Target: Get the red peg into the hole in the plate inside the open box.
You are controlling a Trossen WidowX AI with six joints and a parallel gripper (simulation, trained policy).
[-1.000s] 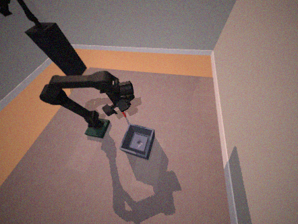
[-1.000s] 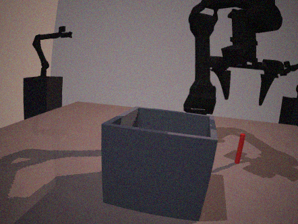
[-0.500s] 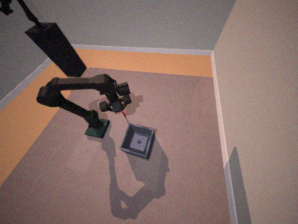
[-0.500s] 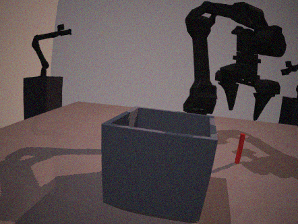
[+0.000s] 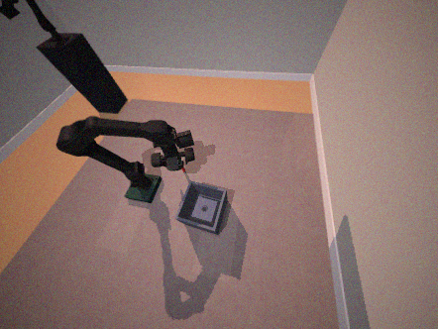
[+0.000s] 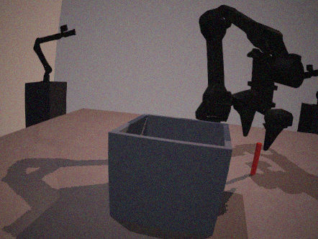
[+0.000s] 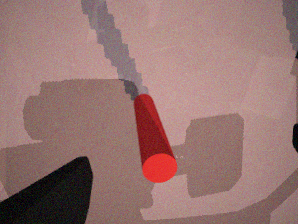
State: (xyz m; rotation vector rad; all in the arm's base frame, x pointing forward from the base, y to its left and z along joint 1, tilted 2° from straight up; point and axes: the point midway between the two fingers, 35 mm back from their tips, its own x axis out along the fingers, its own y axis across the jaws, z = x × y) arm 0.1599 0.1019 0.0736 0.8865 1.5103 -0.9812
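The red peg is 1 cm ahead of my gripper tip, 1 cm to the left of it and 4 cm below it. The rest, counted from my gripper tip: plate (18 cm ahead, 18 cm to the right, 3 cm below).
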